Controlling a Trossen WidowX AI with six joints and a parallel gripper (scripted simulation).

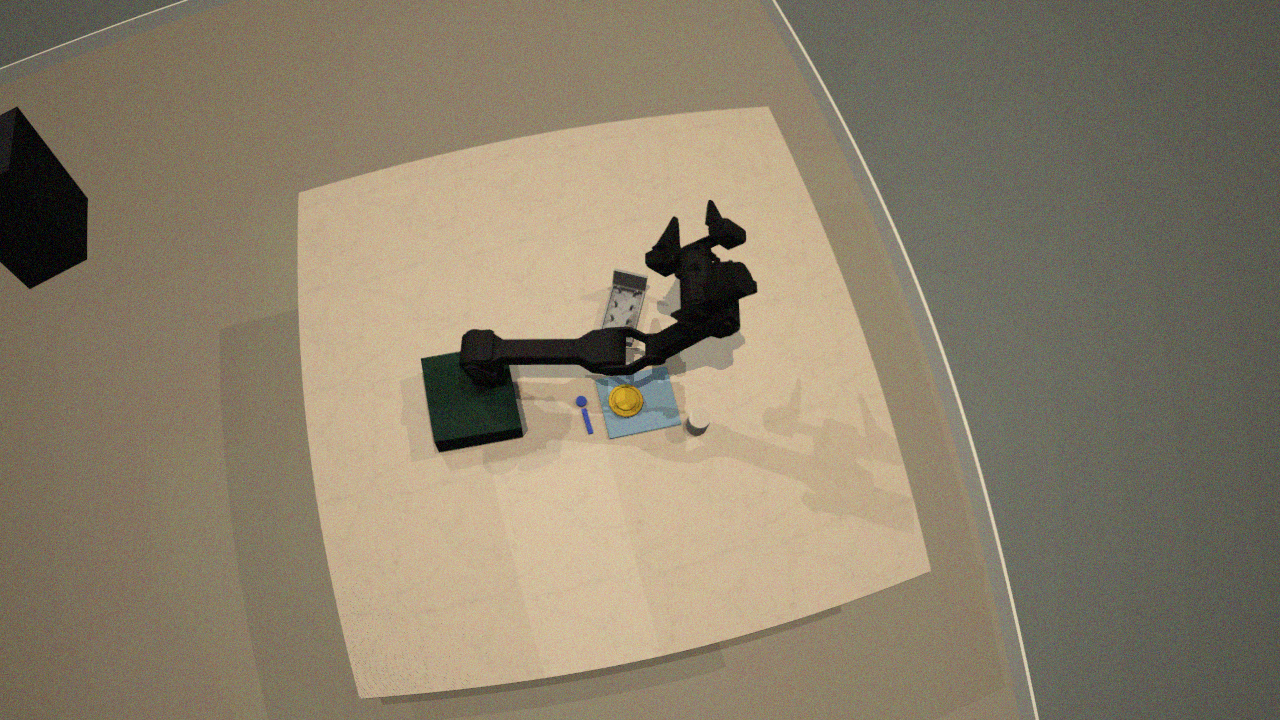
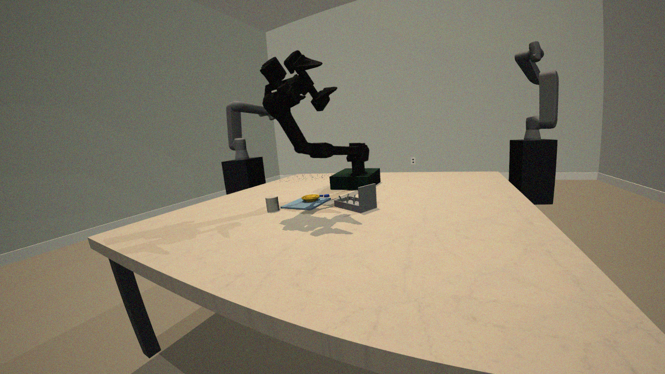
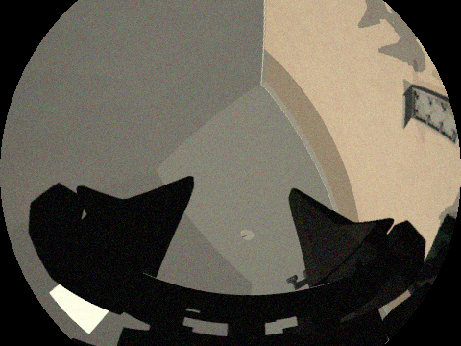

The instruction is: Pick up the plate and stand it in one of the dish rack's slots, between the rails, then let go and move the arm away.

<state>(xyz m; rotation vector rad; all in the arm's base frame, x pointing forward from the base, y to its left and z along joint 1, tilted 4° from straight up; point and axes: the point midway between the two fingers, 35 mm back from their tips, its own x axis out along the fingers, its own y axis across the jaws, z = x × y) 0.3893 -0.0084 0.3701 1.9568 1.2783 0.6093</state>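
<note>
Right now the yellow plate is 170 mm behind my gripper tip, 160 mm to the right of it and 390 mm below it. The rest, counted from my gripper tip: grey dish rack 100 mm behind, 20 mm to the left, 380 mm below; light blue mat 150 mm behind, 170 mm to the right, 400 mm below; white cup 60 mm behind, 260 mm to the right, 380 mm below.
</note>
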